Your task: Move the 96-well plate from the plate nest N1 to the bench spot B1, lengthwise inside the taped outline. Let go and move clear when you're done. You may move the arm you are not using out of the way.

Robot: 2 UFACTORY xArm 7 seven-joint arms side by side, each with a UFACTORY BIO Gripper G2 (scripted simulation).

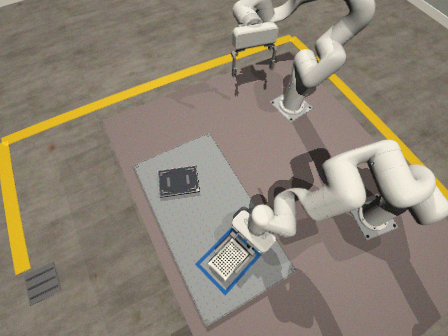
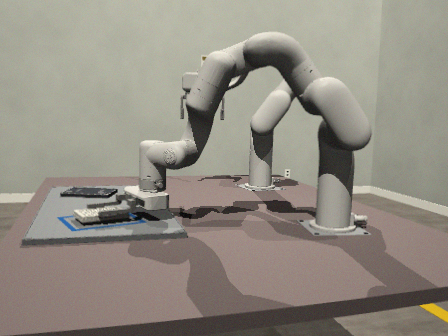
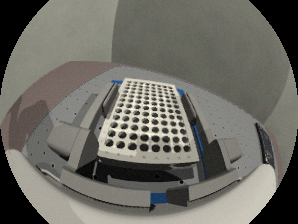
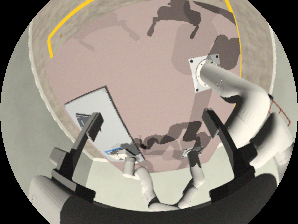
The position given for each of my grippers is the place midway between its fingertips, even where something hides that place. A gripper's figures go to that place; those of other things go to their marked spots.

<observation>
My left gripper (image 1: 224, 262) is 1.00 m from the lens. My right gripper (image 1: 252, 72) is 1.15 m from the lens. A white 96-well plate (image 1: 224, 264) is 1.01 m from the lens.
</observation>
